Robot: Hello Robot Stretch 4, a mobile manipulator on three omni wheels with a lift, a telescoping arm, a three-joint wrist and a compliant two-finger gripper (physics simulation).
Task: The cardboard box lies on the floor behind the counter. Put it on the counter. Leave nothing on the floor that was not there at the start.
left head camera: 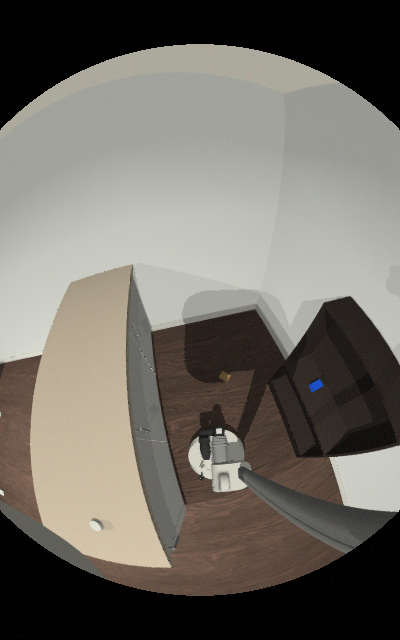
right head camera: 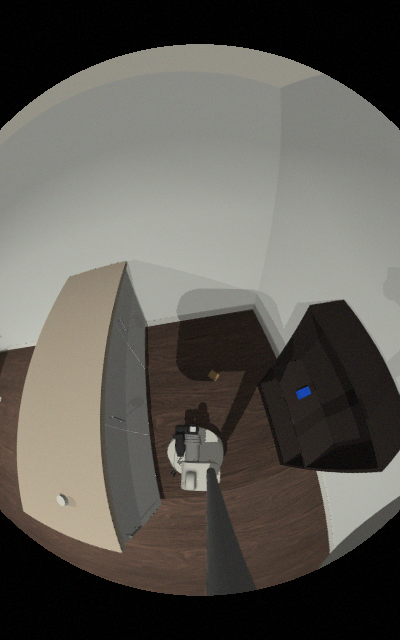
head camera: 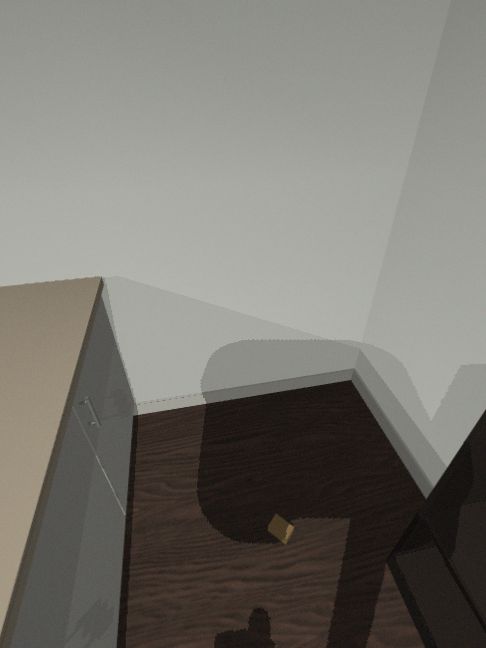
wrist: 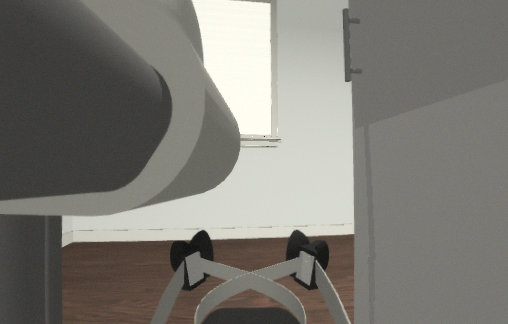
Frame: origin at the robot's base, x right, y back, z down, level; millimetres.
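Seen in the pictures: gripper, fingertip midpoint: (left head camera: 209, 479) (right head camera: 180, 476) (wrist: 249, 248).
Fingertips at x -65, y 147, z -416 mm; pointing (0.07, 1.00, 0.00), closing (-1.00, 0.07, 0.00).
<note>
Pixels of each thing's top centre, then the offset from my fingertips to it. "pt": a spot on its surface instead. Level surfaces: height alone.
- small brown cardboard box, middle of its top: (head camera: 281, 526) (right head camera: 213, 374) (left head camera: 224, 375) dy -850, dx +202, dz +392 mm
- long counter, its level: dz -467 mm
- dark shelf unit, surface spot: (right head camera: 357, 350) pt dy -482, dx +781, dz -618 mm
- blue block, middle of its top: (right head camera: 304, 391) (left head camera: 317, 384) dy -497, dx +803, dz -54 mm
- small white round object, middle of its top: (left head camera: 94, 525) (right head camera: 60, 500) dy +169, dx -422, dz -492 mm
The small brown cardboard box (head camera: 280, 528) (left head camera: 225, 376) (right head camera: 214, 375) lies on the dark wood floor ahead of my base, between the counter and the shelf unit. The long counter (head camera: 47, 376) (left head camera: 85, 400) (right head camera: 65, 390) with a tan top stands on the left; its grey drawer side faces the box. In the wrist view my gripper (wrist: 249, 248) is open and empty, its two black fingertips apart. The gripper is folded in by my base, away from the box, with a grey counter front close on the right of the wrist view.
A dark shelf unit (left head camera: 376, 345) (right head camera: 357, 350) stands at the right and holds a blue block (left head camera: 315, 385) (right head camera: 303, 392). A small white round object (left head camera: 96, 524) (right head camera: 62, 499) stands on the counter's near end. My base (left head camera: 197, 457) (right head camera: 176, 450) is between counter and shelf unit. Walls meet behind the box.
</note>
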